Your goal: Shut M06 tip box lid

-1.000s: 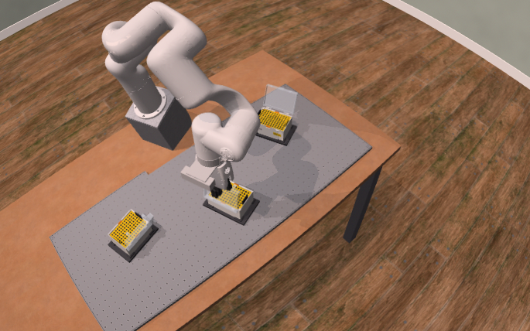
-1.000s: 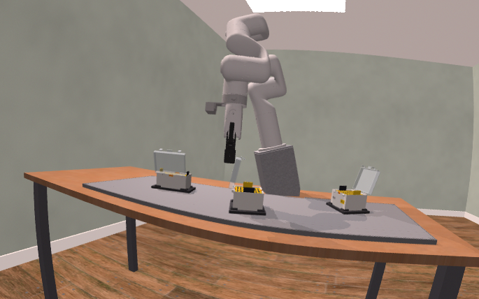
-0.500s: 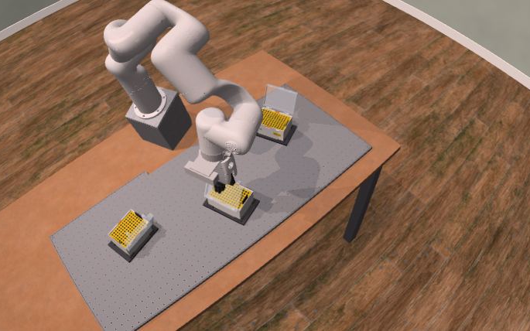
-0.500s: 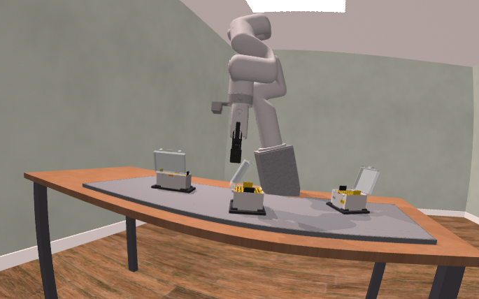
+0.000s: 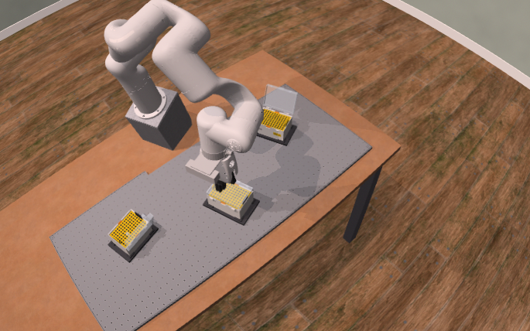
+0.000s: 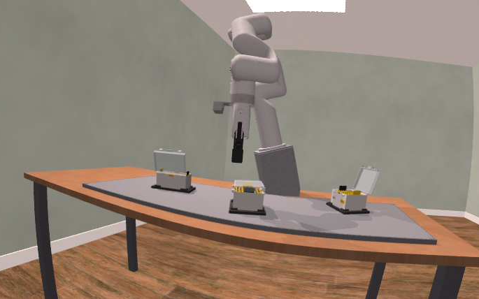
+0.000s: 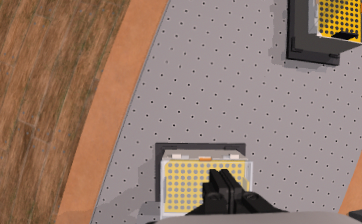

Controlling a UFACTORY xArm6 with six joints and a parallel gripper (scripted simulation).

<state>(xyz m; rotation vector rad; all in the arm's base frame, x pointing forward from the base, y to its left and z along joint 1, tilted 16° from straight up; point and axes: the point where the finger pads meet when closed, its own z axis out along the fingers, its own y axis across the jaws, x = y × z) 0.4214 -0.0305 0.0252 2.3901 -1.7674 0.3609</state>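
Now: the clear lid 90 mm below my hand, 40 mm to the left of it and 10 mm behind it. Also, from my hand: tip box lid 430 mm to the left, 170 mm behind, 50 mm below.
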